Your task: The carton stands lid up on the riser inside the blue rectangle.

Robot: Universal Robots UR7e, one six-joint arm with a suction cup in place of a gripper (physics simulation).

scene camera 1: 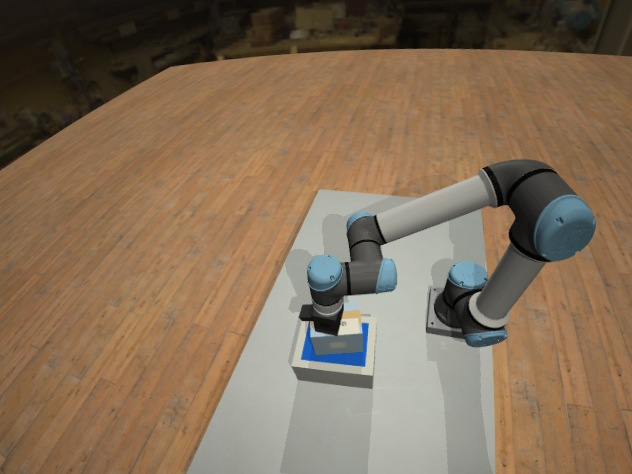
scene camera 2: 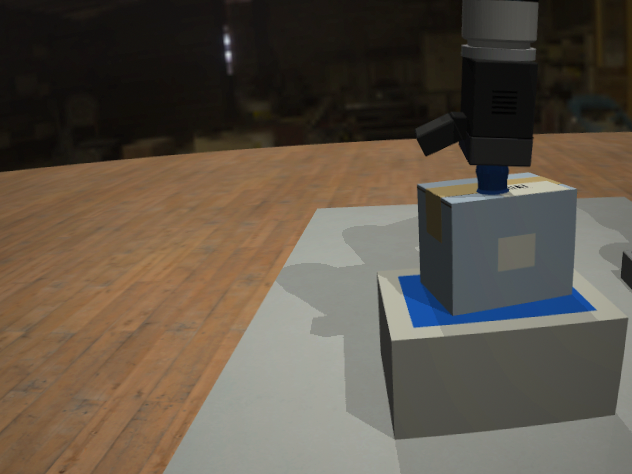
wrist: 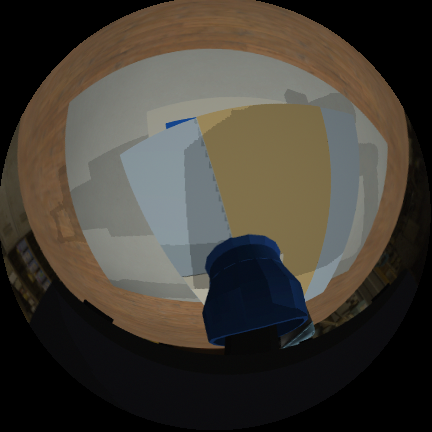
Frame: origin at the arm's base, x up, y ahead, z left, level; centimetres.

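Where they show: hand, its tool point: (scene camera 2: 489, 198) (wrist: 243, 248); arm's base, origin of its link: (scene camera 1: 455, 309).
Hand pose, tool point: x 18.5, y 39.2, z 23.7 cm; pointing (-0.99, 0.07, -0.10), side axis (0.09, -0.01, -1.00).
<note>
Things, the pixels of their centre, and the offset from my tool point. Level surfaces: height alone.
- light blue-grey carton, middle of its body: (wrist: 255, 217) (scene camera 2: 494, 238) (scene camera 1: 337, 329) dz -2.4, dx -5.2, dy -1.0 cm
- beige riser, middle of its body: (scene camera 2: 489, 338) (wrist: 227, 182) (scene camera 1: 337, 349) dz -1.2, dx -17.3, dy -0.4 cm
- grey mat, height of its surface: dx -23.4 cm
The light blue-grey carton (scene camera 1: 336, 336) (scene camera 2: 479, 250) (wrist: 150, 175) stands upright, lid up, with tan tape and a white label on top. It rests on the beige riser (scene camera 1: 334, 376) (scene camera 2: 510, 380) (wrist: 162, 114), turned slightly against the blue rectangle (scene camera 1: 352, 358) (scene camera 2: 423, 311) (wrist: 179, 123). Blue shows along its front and at both sides in the scene views; its back edge is hidden. My suction gripper (scene camera 2: 492, 190) (wrist: 245, 250) is off, which I count as open. Its dark blue cup stands upright with its lip against the carton's top, beside the label.
The riser stands on a grey mat (scene camera 1: 245, 408) (scene camera 2: 265, 387) on the wooden floor (scene camera 1: 153, 229). The robot's base (scene camera 1: 432, 321) stands to the right of the riser in the first scene view. The forearm (scene camera 1: 433, 206) reaches over the mat behind the riser.
</note>
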